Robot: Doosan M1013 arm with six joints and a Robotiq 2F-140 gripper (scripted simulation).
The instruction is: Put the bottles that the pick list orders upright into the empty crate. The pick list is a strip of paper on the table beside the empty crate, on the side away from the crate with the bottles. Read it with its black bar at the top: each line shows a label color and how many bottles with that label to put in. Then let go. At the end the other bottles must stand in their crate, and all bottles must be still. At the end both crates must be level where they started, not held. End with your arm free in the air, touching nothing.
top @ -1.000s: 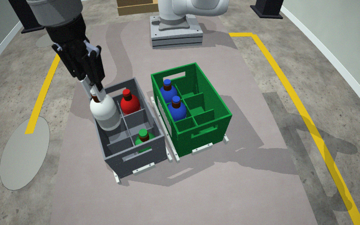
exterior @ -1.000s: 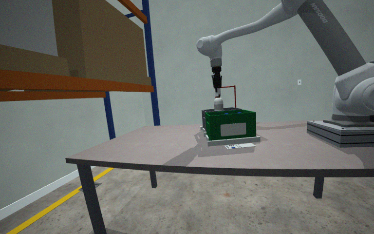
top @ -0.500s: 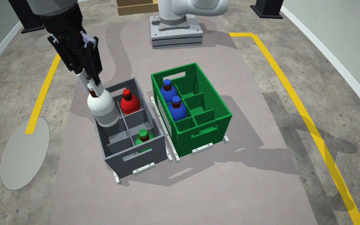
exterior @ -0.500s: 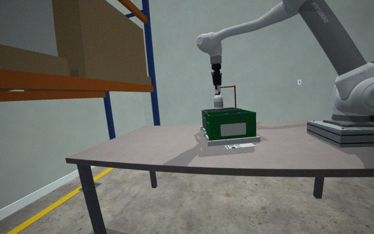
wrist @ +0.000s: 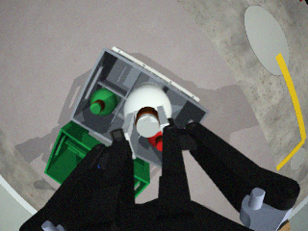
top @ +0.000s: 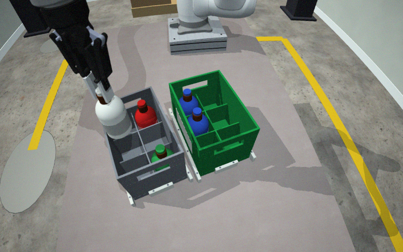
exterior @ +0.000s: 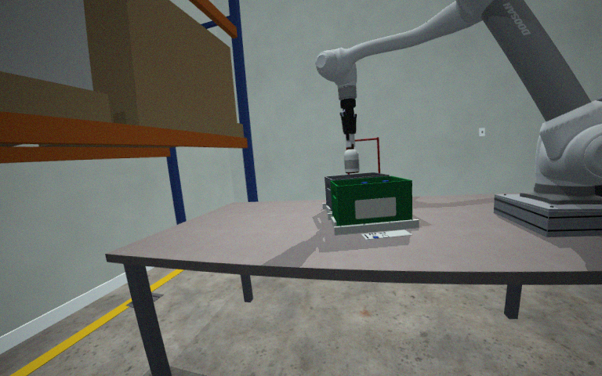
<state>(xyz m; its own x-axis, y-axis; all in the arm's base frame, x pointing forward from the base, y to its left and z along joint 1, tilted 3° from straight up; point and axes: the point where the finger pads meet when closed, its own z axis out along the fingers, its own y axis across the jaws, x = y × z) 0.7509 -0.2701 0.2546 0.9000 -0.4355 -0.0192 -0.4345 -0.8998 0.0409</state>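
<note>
My gripper is now 80 mm above the white-label bottle. From my hand the other things lie so: grey crate 10 mm behind, 40 mm to the left, 270 mm below; green bottle 60 mm ahead, 110 mm to the left, 260 mm below; red-label bottle 120 mm behind, 50 mm to the left, 260 mm below.
</note>
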